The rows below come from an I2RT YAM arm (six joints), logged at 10 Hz.
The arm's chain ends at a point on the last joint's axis. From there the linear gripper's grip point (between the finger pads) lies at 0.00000 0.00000 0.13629 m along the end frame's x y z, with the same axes.
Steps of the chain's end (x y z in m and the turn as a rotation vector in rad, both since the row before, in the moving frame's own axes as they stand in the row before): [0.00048 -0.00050 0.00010 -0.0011 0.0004 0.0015]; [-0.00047 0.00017 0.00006 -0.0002 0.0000 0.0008]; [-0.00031 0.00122 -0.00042 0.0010 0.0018 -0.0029]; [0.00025 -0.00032 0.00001 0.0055 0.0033 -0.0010]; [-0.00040 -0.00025 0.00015 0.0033 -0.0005 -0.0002]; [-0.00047 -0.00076 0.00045 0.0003 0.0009 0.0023]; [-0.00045 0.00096 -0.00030 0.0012 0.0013 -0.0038]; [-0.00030 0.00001 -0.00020 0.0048 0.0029 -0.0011]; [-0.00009 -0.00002 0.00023 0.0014 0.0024 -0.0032]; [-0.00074 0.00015 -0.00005 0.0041 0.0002 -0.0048]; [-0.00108 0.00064 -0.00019 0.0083 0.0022 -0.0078]
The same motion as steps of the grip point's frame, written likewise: [0.00053 -0.00035 0.00010 -0.0011 0.0004 0.0015]; [-0.00047 0.00020 0.00006 -0.0002 0.0000 0.0008]; [-0.00006 0.00108 -0.00042 0.0010 0.0018 -0.0029]; [0.00070 -0.00107 0.00001 0.0055 0.0033 -0.0010]; [-0.00047 -0.00070 0.00015 0.0033 -0.0005 -0.0002]; [-0.00035 -0.00080 0.00045 0.0003 0.0009 0.0023]; [-0.00027 0.00080 -0.00030 0.0012 0.0013 -0.0038]; [0.00009 -0.00064 -0.00020 0.0048 0.0029 -0.0011]; [0.00024 -0.00021 0.00023 0.0014 0.0024 -0.0032]; [-0.00071 -0.00041 -0.00005 0.0041 0.0002 -0.0048]; [-0.00078 -0.00049 -0.00020 0.0083 0.0022 -0.0078]
